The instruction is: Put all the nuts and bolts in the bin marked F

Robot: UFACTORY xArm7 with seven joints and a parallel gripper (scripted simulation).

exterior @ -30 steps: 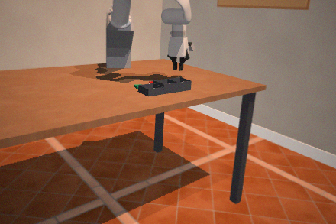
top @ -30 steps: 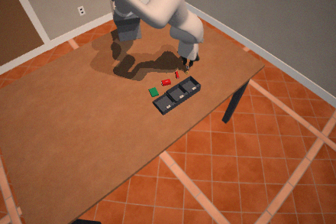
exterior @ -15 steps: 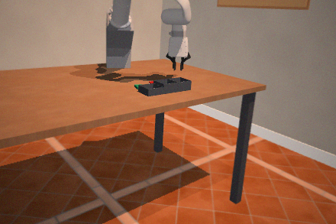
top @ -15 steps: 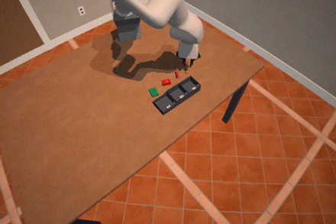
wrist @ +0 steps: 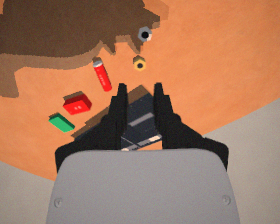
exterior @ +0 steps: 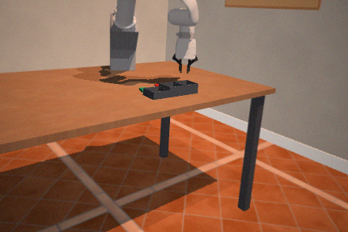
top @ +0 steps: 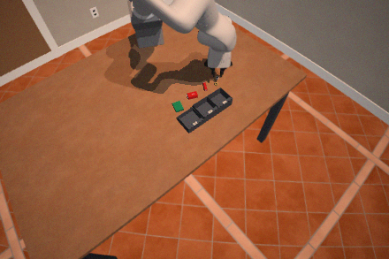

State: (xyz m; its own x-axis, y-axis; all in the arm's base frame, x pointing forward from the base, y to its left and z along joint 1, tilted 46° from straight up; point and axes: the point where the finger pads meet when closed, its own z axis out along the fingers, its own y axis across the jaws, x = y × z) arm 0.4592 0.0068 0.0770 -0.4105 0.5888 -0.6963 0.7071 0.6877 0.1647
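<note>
The brass nut lies 9 cm below my hand. The rest, counted from my hand: silver nut: 2 cm behind, 4 cm to the left, 9 cm below; then red cylinder: 4 cm behind, 4 cm to the right, 8 cm below; then red block: 7 cm behind, 13 cm to the right, 8 cm below.
</note>
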